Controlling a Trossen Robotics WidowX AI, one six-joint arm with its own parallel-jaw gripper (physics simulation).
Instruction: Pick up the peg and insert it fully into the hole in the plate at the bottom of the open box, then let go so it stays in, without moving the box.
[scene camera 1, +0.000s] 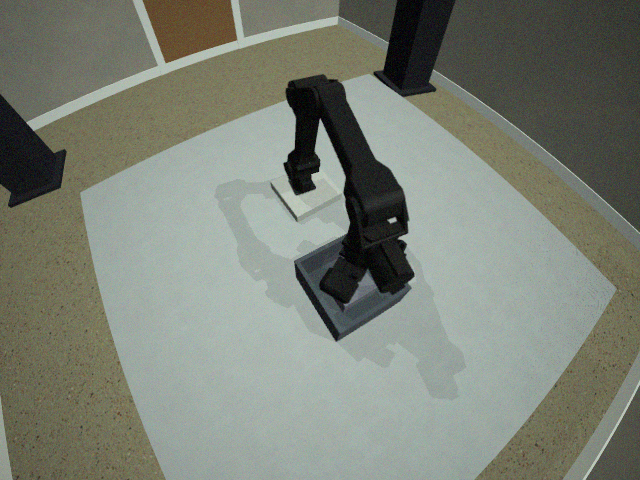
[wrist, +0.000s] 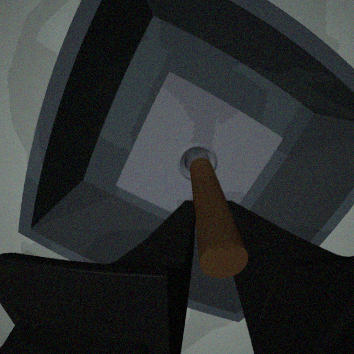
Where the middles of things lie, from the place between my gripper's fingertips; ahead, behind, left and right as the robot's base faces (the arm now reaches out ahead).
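From my hand: grey box (scene camera 1: 310, 268), 70 mm below; light grey plate (wrist: 183, 117), 80 mm below; brown peg (wrist: 221, 252), 10 mm ahead. Going by their middles, brown peg nearest to my hand of the things named here.
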